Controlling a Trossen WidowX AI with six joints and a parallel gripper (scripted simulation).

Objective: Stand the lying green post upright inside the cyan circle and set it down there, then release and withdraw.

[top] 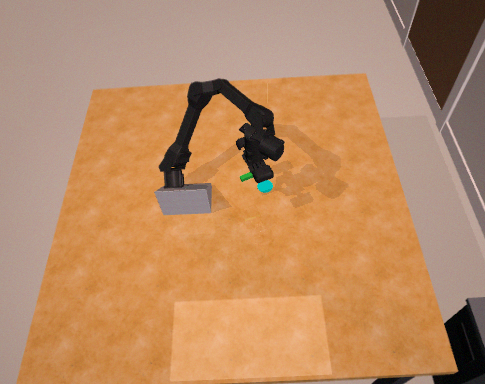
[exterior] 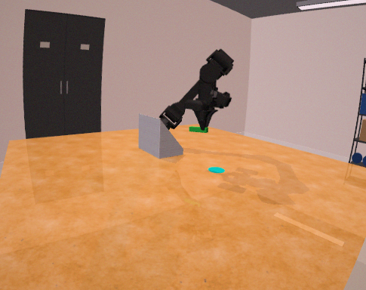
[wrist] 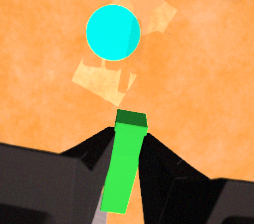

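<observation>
Now: gripper tip 2 cm past the green post and 1 cm to the left of it. Also, from my gripper tip: cyan circle: 4 cm ahead, 4 cm to the left, 14 cm below.
</observation>
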